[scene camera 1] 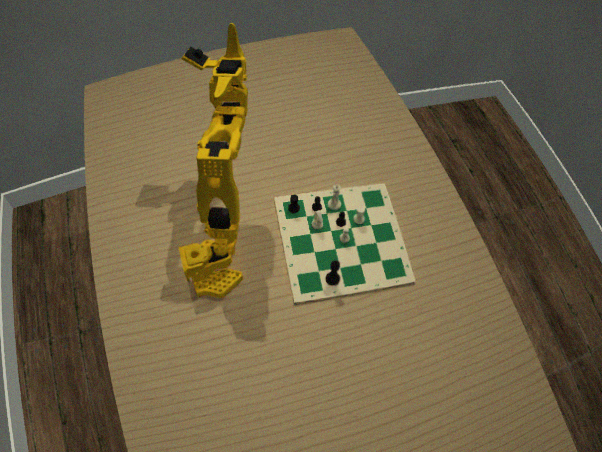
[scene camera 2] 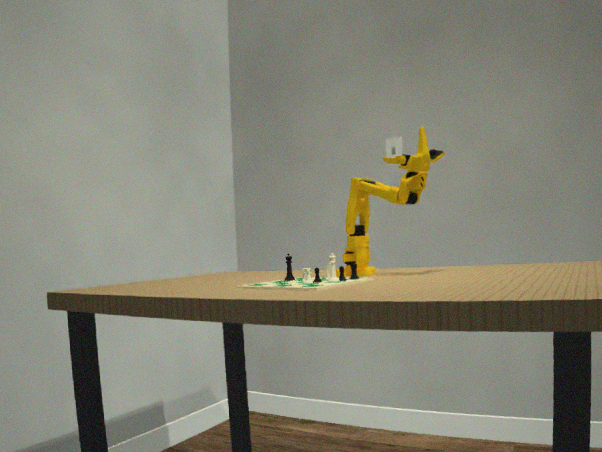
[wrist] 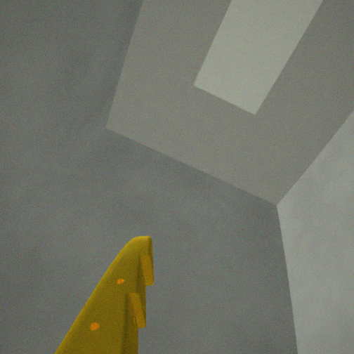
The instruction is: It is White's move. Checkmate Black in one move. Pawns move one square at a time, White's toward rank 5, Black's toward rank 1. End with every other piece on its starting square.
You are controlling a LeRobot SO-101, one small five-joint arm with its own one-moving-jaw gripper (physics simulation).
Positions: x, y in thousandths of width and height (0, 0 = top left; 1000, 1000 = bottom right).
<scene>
chessboard: scene camera 1 624, 572; scene camera 2 493, 629; not seen in the wrist view (out of frame)
</scene>
